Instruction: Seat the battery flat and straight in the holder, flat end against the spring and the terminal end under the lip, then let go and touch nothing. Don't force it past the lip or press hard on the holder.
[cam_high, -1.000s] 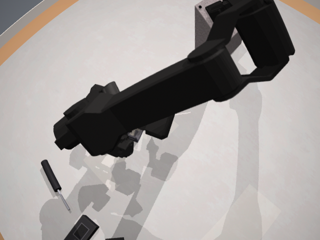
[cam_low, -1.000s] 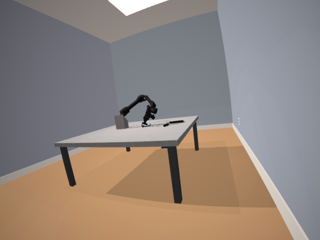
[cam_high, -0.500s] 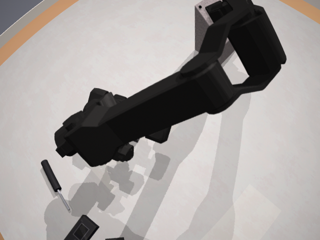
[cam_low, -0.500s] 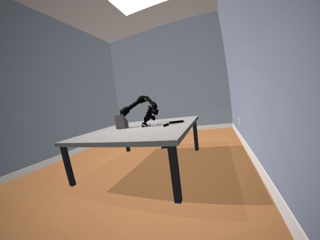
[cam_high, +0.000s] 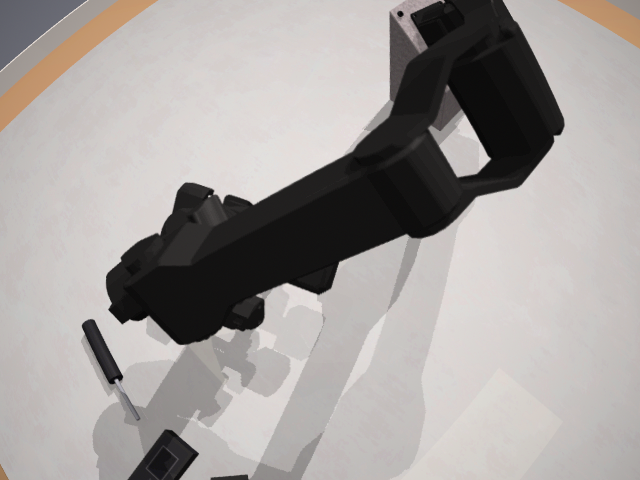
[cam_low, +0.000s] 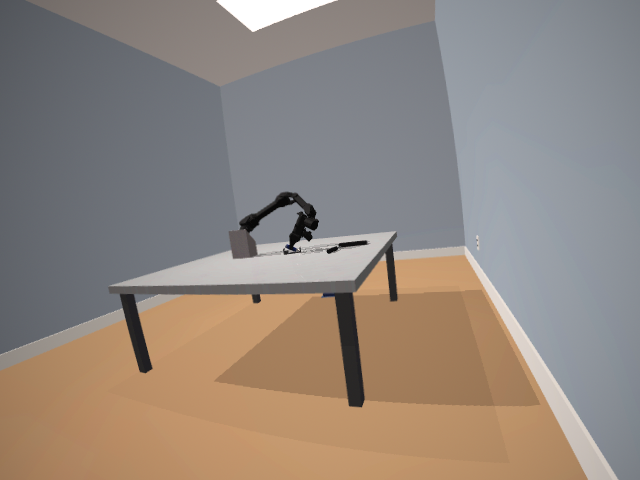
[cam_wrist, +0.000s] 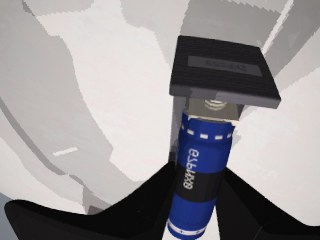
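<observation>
Right now my gripper tip is 1 cm below the battery. Also, from my gripper tip: remote battery door 25 cm ahead, 20 cm to the left, 2 cm below; black-handled screwdriver 28 cm ahead, 1 cm to the right, 1 cm below; dark remote control 34 cm ahead, 13 cm to the left, 1 cm below.
</observation>
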